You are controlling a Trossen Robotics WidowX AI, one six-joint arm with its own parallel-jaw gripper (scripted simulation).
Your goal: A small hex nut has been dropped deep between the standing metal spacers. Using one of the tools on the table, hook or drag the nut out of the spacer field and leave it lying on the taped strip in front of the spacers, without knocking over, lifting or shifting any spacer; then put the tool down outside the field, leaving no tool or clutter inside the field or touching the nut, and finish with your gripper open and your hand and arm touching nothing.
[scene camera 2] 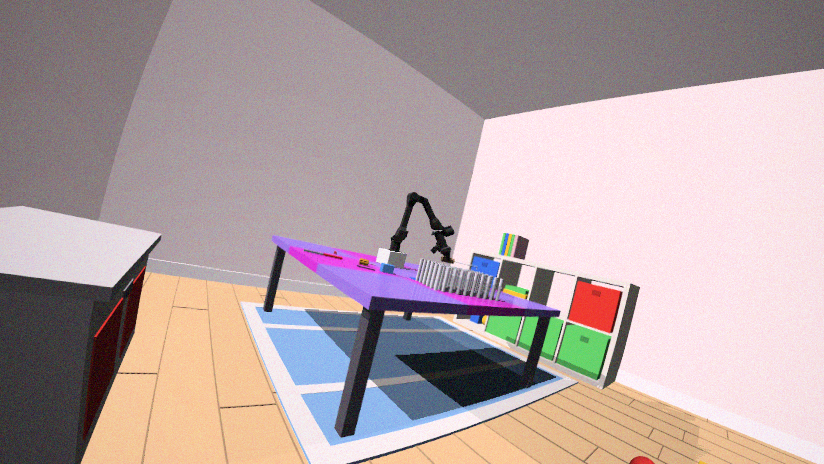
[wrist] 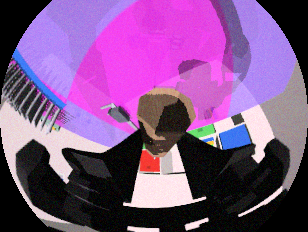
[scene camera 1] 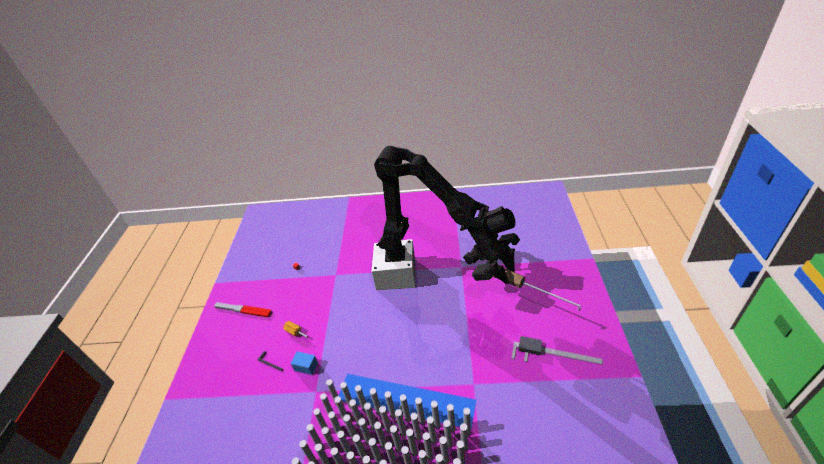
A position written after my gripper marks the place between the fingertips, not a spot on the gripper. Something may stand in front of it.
Note:
My gripper (scene camera 1: 510, 279) carries a hook tool (wrist: 163, 114). I also see a grey caliper (scene camera 1: 526, 344).
My gripper also shows in the wrist view (wrist: 159, 131).

